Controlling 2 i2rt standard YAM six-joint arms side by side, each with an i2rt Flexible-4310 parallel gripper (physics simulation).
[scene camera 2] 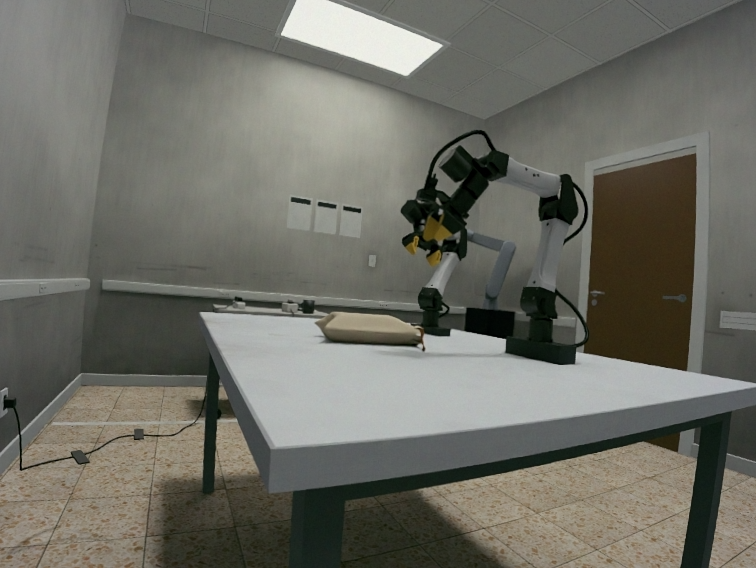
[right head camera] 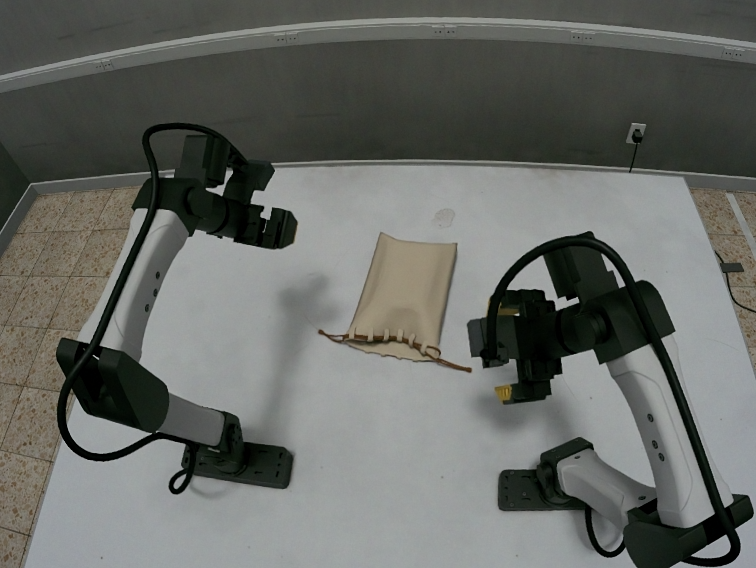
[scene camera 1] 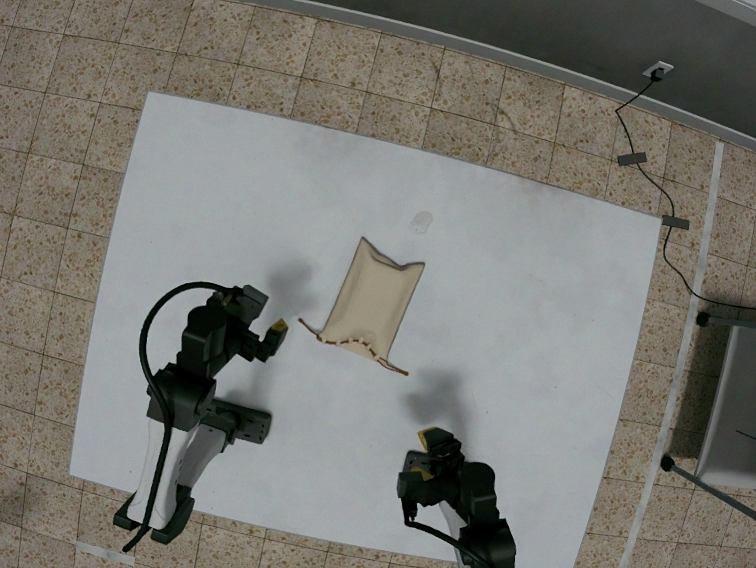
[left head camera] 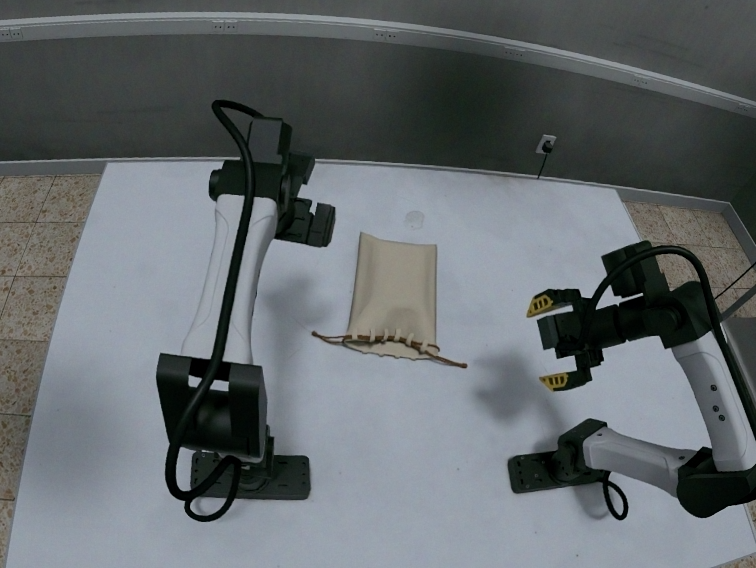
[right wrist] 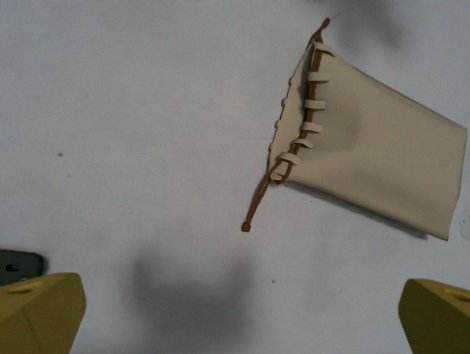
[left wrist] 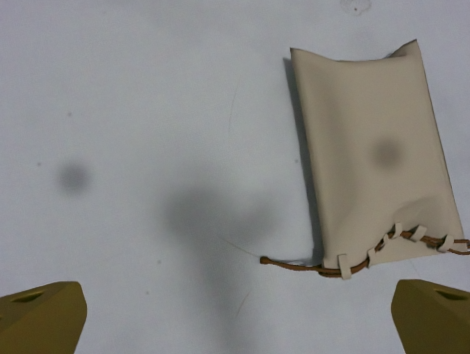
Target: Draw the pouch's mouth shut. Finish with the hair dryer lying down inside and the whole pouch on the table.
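Note:
The beige pouch [left head camera: 394, 280] [right head camera: 408, 287] [scene camera 1: 374, 299] [scene camera 2: 369, 328] [left wrist: 370, 125] [right wrist: 385, 145] lies flat on the table, slightly bulged. Its mouth faces the arm bases; a shallow gap shows between its front and back edges in the right wrist view. A brown drawcord [left head camera: 451, 361] [right wrist: 256, 197] runs through the loops, with a knotted end out on each side. The hair dryer does not show; the pouch's inside is hidden. My left gripper [left wrist: 238, 295] is open and empty, above and left of the pouch. My right gripper [left head camera: 545, 343] [right wrist: 241, 290] is open and empty, right of the mouth.
The white table [left head camera: 391, 464] [scene camera 1: 519, 305] carries the left arm's base plate [left head camera: 290, 476] and the right arm's base plate [left head camera: 525, 473]. A grey wall [left head camera: 427, 91] stands behind the table in the left head view.

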